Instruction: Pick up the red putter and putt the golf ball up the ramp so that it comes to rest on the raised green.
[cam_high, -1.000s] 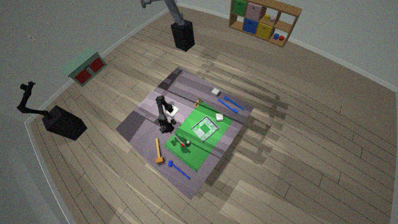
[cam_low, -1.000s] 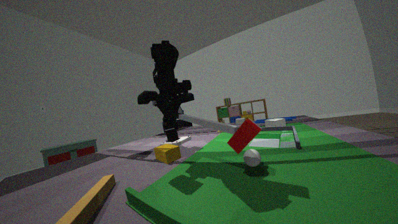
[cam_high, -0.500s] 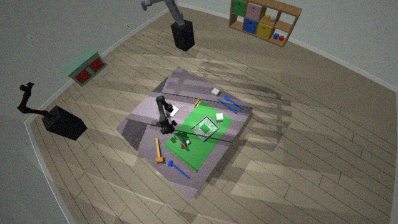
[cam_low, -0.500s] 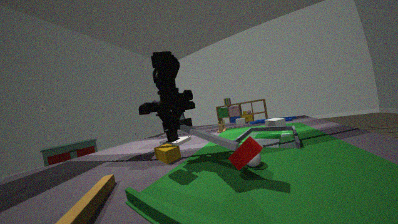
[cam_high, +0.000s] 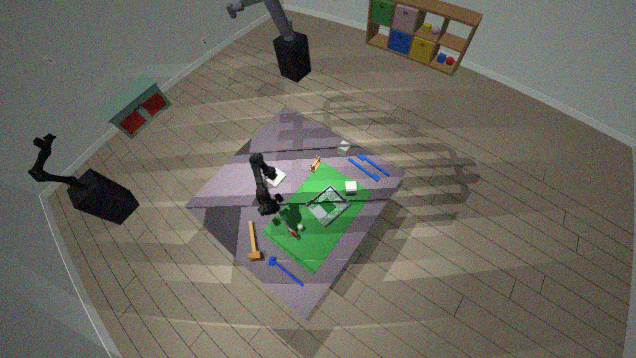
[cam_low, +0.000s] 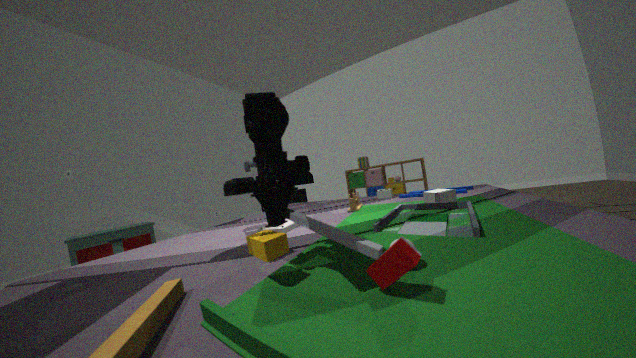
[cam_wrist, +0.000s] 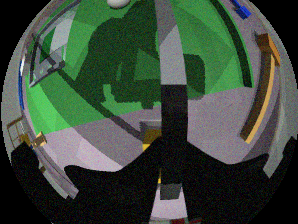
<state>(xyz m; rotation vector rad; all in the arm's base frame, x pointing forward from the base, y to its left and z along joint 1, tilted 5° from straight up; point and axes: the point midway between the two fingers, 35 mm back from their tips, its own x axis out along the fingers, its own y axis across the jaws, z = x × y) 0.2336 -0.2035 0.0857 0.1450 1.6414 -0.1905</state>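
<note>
My gripper tip is 70 mm past the yellow cube, 10 mm to the right of it and 60 mm above it. From my gripper tip the other things lie so: green mat 250 mm ahead, 190 mm to the left, 80 mm below; white golf ball 230 mm ahead, 20 mm to the left, 50 mm below; blue putter 340 mm ahead, 280 mm to the right, 60 mm below.
</note>
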